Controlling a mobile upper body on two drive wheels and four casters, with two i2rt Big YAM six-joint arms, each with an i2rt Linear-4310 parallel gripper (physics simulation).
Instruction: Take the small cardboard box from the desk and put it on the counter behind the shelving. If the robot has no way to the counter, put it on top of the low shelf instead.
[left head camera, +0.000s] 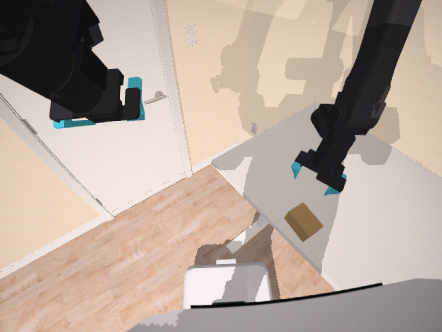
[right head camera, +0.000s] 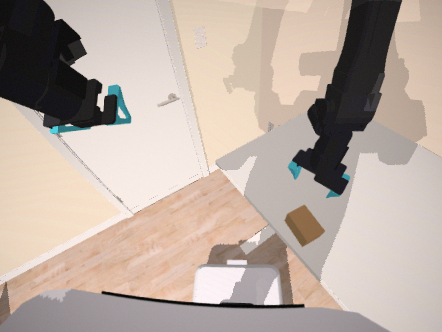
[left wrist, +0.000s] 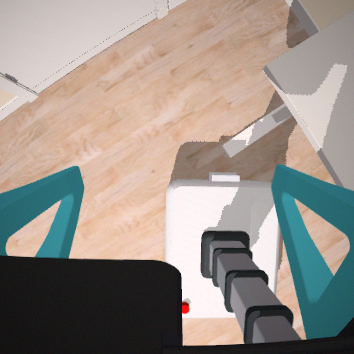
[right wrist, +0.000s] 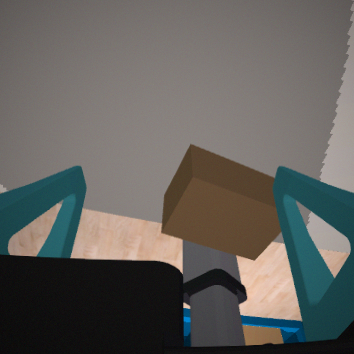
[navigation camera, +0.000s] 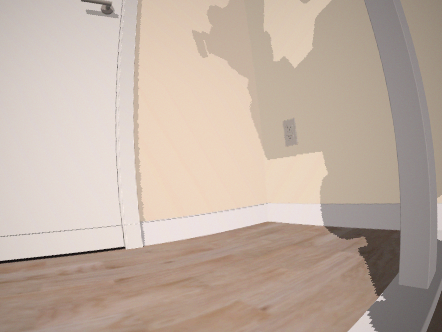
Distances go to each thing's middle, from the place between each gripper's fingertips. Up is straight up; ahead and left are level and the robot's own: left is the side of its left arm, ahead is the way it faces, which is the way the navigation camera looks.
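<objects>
My left hand is 43 cm to the left of the small brown cardboard box (right head camera: 304, 226), 8 cm past it and 32 cm above it.
My right gripper is 20 mm to the right of the small brown cardboard box, 80 mm past it and 70 mm above it. Going by its middle, that box is nearer to my right gripper than to my left hand.
</objects>
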